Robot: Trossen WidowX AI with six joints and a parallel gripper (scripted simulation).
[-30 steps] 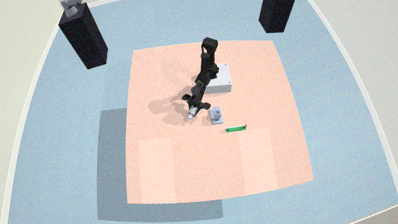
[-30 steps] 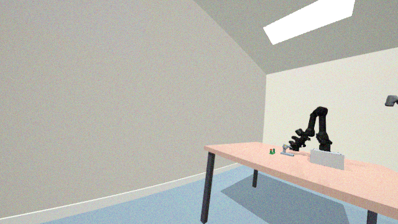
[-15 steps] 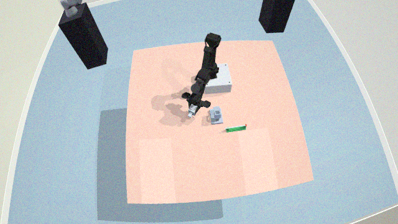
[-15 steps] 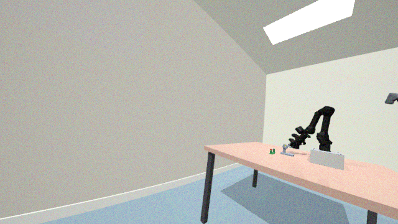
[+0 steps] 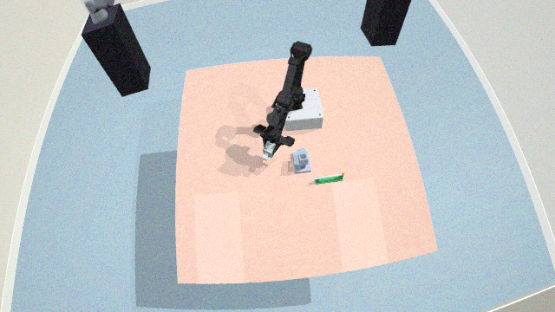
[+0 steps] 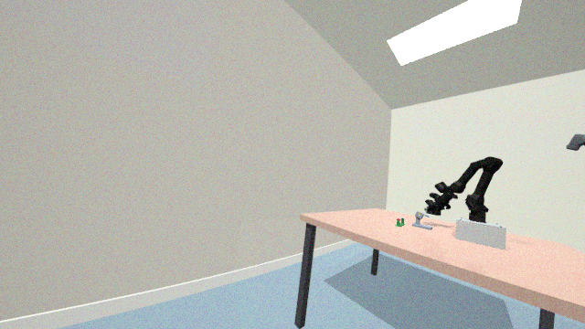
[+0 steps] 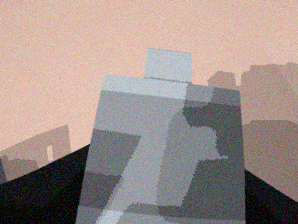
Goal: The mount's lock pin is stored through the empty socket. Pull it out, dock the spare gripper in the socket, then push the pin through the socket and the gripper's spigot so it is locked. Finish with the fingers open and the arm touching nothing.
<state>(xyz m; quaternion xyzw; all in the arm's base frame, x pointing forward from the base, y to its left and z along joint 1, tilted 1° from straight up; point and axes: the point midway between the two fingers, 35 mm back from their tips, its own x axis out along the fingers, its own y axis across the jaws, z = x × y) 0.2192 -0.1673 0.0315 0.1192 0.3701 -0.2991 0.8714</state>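
Now: the mount socket 40 mm ahead of my gripper tip, 150 mm to the left of it and 60 mm below it. Also, from my gripper tip: spare gripper 10 mm behind, 10 mm to the left, 10 mm above; then green cradle 150 mm ahead, 260 mm to the left, 90 mm below.
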